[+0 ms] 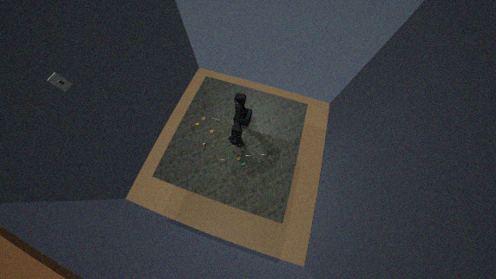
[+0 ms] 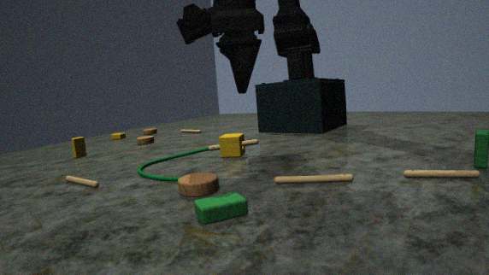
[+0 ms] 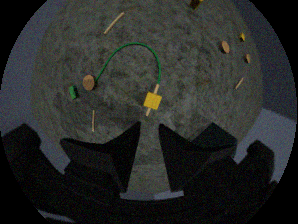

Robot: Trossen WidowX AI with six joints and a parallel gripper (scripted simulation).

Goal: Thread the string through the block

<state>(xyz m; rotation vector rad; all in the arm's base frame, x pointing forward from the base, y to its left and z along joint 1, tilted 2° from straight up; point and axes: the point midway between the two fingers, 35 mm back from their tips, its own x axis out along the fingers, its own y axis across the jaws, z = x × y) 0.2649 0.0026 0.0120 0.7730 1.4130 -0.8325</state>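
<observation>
Now: the yellow block 20 mm to the right of my gripper tip and 70 mm below it. The rest, counted from my gripper tip: green block 200 mm ahead, 90 mm to the left, 80 mm below; then thin wooden stick 10 mm ahead, 30 mm to the right, 80 mm below; then round wooden button 160 mm ahead, 40 mm to the left, 80 mm below.
</observation>
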